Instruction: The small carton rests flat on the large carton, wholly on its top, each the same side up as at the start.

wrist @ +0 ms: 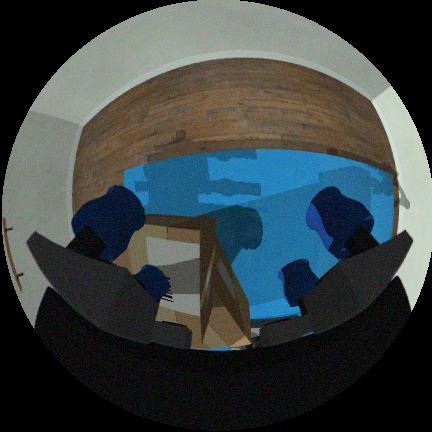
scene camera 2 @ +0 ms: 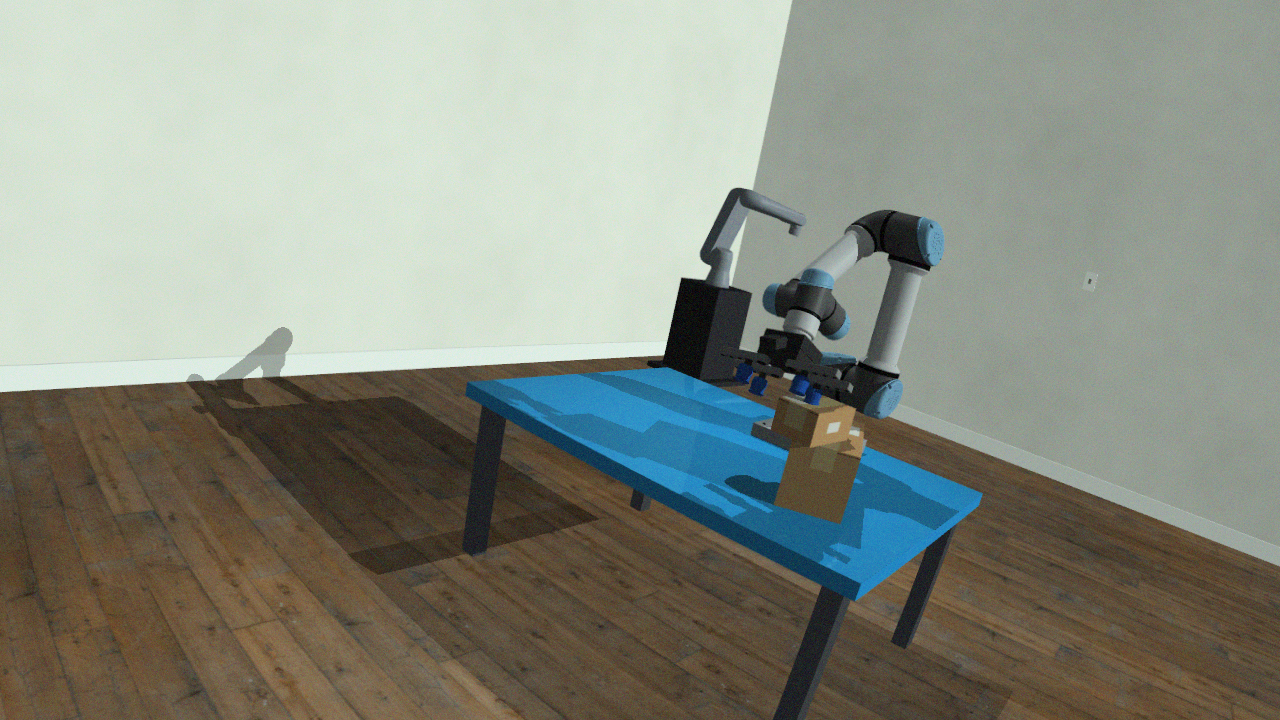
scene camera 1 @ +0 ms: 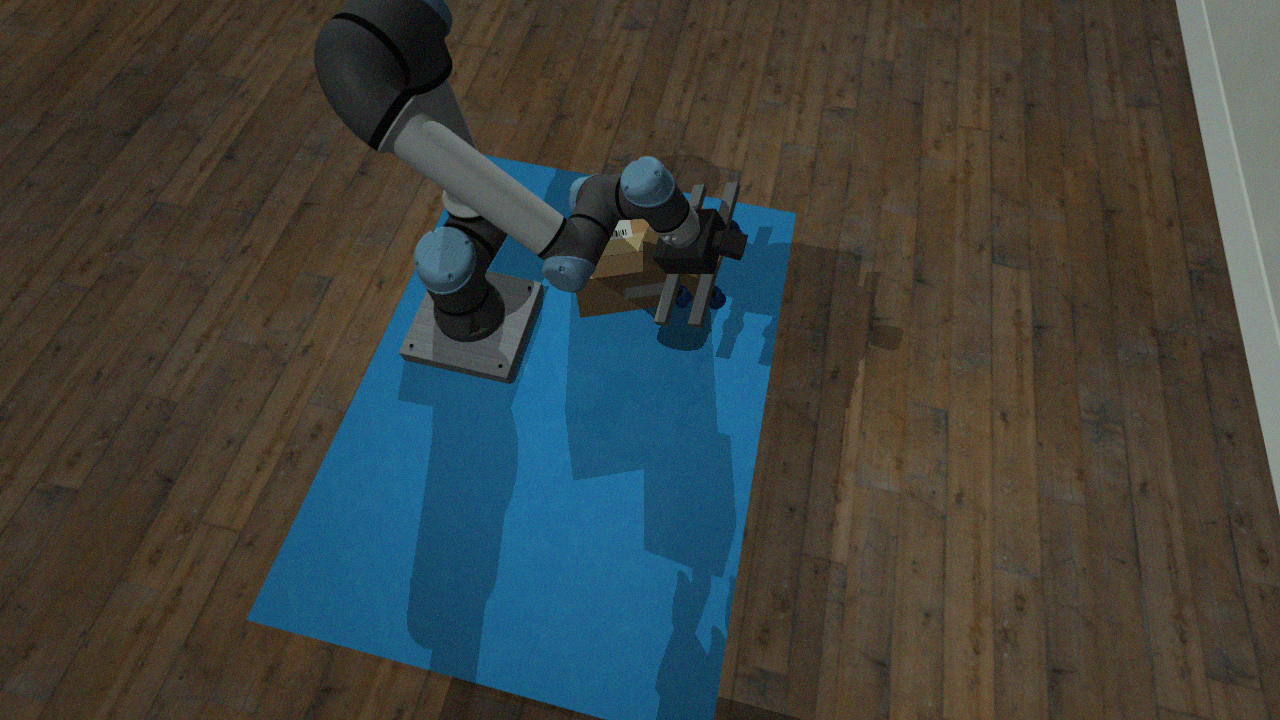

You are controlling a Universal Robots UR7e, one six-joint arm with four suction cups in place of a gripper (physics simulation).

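Places are measured from the arm's base along level axes (x ahead, y up, z right), in millimetres.
Where they show: hand, tool point: (wrist: 225, 250) (scene camera 2: 775, 392); arm's base, link origin: (wrist: 259, 344) (scene camera 1: 470, 312).
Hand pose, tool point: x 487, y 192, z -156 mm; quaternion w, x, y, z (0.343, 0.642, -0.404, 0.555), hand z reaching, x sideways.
Each offset is from my tool point to the top centre of the thing. Level surfaces: height alone.
The small carton @[dy -1, dx -64, dz -72 mm] (scene camera 1: 626, 252) (scene camera 2: 810, 420) (wrist: 177, 235) rests on the large carton @[dy -75, dx -165, dz -67 mm] (scene camera 1: 613, 297) (scene camera 2: 815, 487), near the far right part of the blue table @[dy -229 mm] (scene camera 1: 536, 537) (scene camera 2: 626, 420). It sits a little askew, with its white label facing up. My suction gripper (scene camera 1: 689, 255) (scene camera 2: 776, 380) (wrist: 221, 250) is low over the stack. In the wrist view, its two left cups press on the small carton's top. The two right cups hang over bare table beside the cartons. The arm hides part of the cartons in scene camera 1.
The robot's base plate (scene camera 1: 475, 336) is bolted to the table left of the cartons. A black box with a grey post (scene camera 2: 706, 326) stands behind the table. The table's right edge is close to the cartons.
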